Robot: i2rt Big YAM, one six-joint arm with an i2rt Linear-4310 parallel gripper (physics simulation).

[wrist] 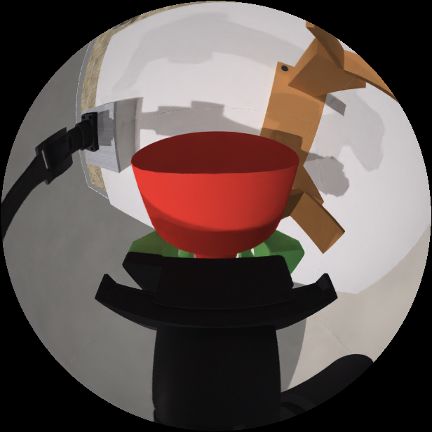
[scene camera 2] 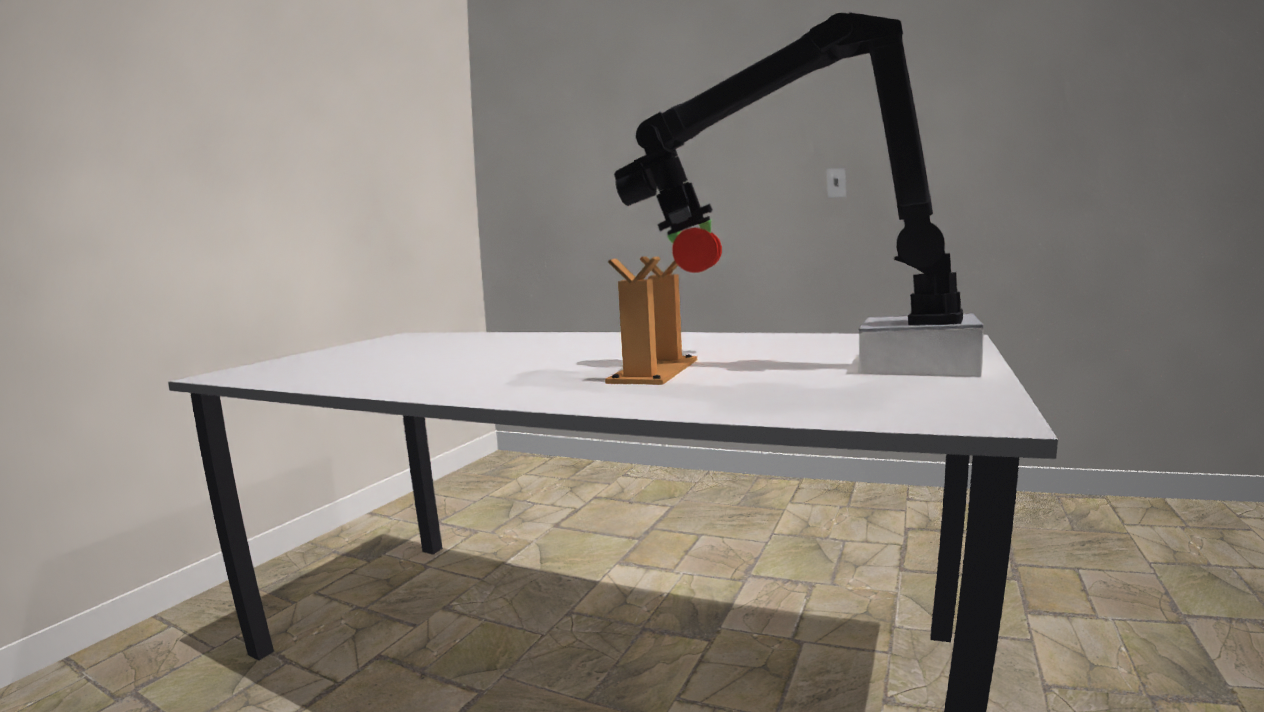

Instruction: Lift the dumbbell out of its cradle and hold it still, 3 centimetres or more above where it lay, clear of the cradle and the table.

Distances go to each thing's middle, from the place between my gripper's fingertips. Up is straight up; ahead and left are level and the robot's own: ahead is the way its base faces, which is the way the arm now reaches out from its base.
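Scene:
Orange-brown cradle point(scene camera 2: 650, 322): 120 mm to the left of my hand, 50 mm ahead of it, 80 mm below it. Red dumbbell point(scene camera 2: 694, 250): my hand 20 mm short of it, 20 mm to the left of it, 30 mm below it.

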